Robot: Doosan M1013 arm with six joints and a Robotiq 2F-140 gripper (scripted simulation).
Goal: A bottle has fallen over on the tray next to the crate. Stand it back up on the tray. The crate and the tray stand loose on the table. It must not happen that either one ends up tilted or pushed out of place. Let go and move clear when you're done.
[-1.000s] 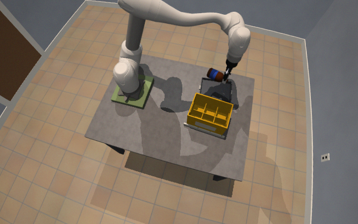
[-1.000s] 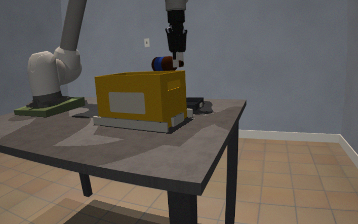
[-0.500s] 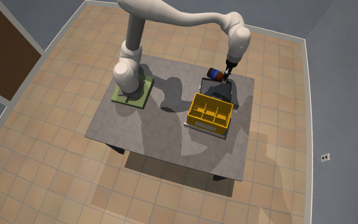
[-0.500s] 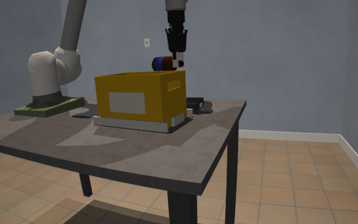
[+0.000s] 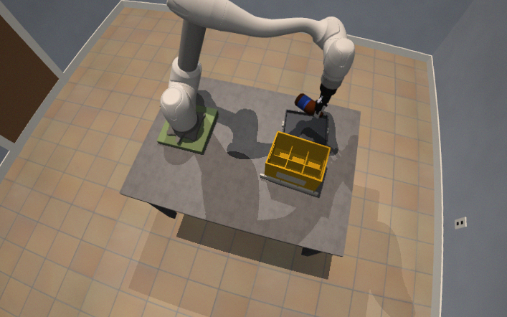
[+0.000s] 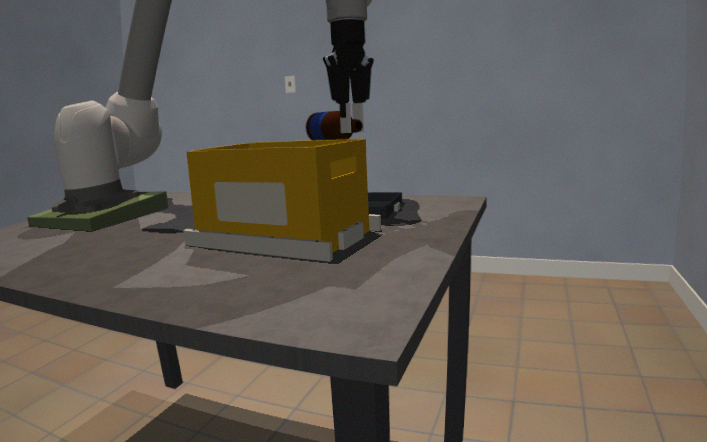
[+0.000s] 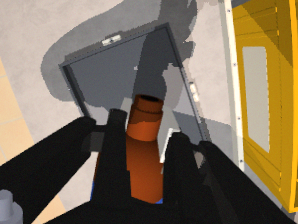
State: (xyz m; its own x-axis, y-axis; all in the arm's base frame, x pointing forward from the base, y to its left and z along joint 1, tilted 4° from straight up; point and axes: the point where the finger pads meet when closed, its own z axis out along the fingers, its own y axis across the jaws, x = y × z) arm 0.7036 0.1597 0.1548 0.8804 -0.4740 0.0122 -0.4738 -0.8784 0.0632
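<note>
The bottle is 50 mm behind my hand, 30 mm to the left of it and 20 mm below it. The rest, counted from my hand: yellow crate 60 mm behind, 250 mm to the right, 130 mm below; then tray 40 mm behind, 20 mm to the left, 200 mm below.
</note>
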